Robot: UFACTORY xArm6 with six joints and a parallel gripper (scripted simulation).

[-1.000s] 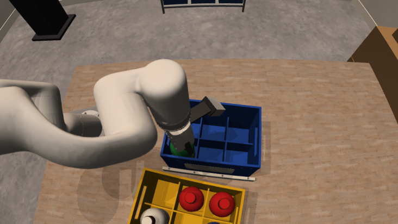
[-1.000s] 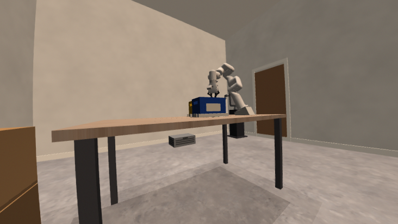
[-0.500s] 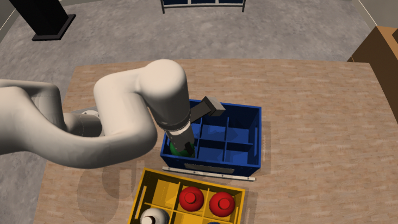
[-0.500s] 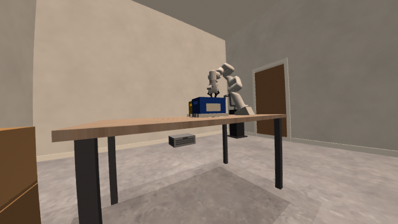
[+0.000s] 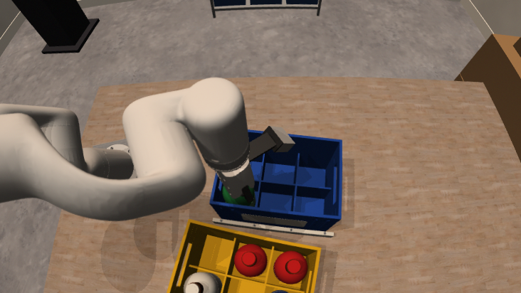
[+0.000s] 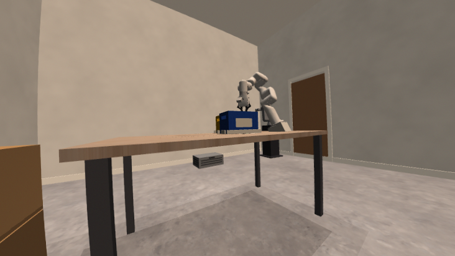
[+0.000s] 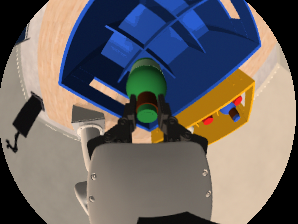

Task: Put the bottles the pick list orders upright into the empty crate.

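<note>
Right now my hand is 70 mm above the green-capped bottle. Round my hand: yellow crate 40 mm ahead, 190 mm to the right, 100 mm below; red bottle 130 mm ahead, 160 mm to the right, 100 mm below; blue crate 90 mm ahead, 40 mm to the left, 100 mm below.
</note>
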